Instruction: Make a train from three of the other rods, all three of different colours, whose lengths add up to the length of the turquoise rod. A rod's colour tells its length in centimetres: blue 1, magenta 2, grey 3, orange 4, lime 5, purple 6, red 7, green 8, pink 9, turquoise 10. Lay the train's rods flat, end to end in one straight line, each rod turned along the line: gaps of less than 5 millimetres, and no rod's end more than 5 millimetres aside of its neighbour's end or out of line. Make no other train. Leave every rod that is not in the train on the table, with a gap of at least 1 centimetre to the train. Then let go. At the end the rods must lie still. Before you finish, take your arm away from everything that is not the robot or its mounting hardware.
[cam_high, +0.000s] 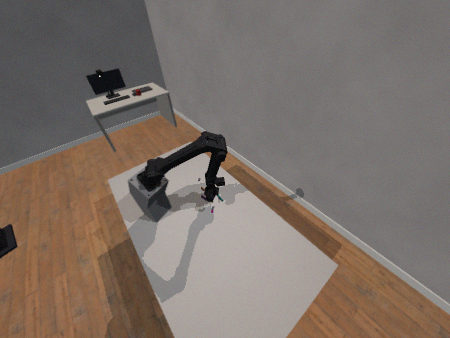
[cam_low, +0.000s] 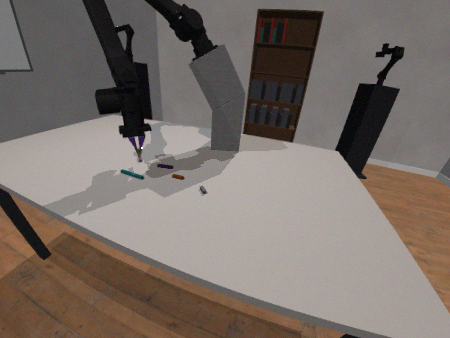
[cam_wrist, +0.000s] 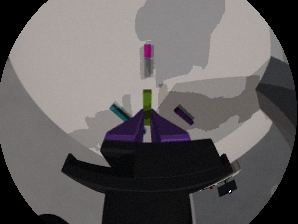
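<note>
The turquoise rod lies 70 mm ahead of my hand and 60 mm below it. From my hand the other things lie so: purple rod (90 mm to the left, 60 mm below, 10 mm behind); lime rod (10 mm below, 10 mm behind); magenta rod (60 mm below, 60 mm behind, 50 mm to the right).
</note>
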